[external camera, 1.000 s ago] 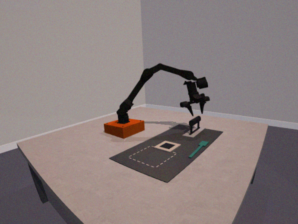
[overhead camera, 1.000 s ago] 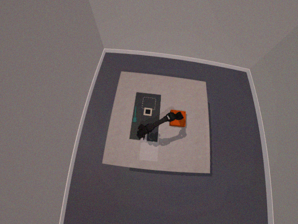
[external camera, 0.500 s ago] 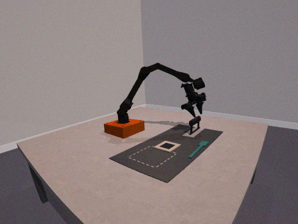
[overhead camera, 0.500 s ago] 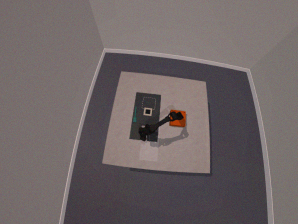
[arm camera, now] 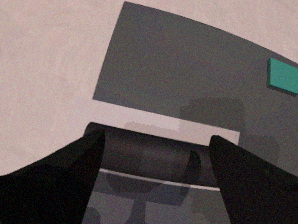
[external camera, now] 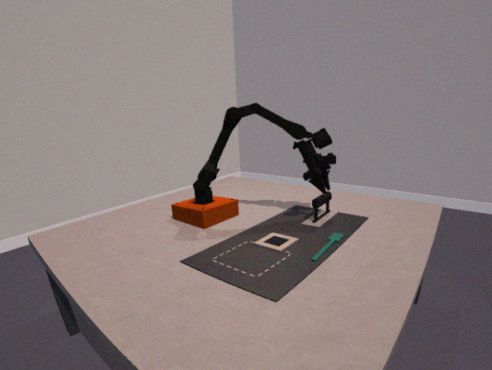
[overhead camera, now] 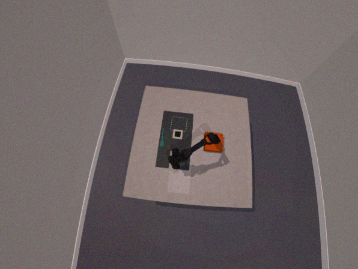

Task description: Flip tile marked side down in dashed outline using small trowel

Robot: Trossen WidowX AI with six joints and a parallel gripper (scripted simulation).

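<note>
My gripper tip is now 25 cm to the left of the dark mat, 12 cm above it and 5 cm past it. Round my gripper tip: tan square tile 30 cm to the right, 10 cm below, 8 cm behind; green trowel 25 cm to the right, 10 cm below, 9 cm ahead.
</note>
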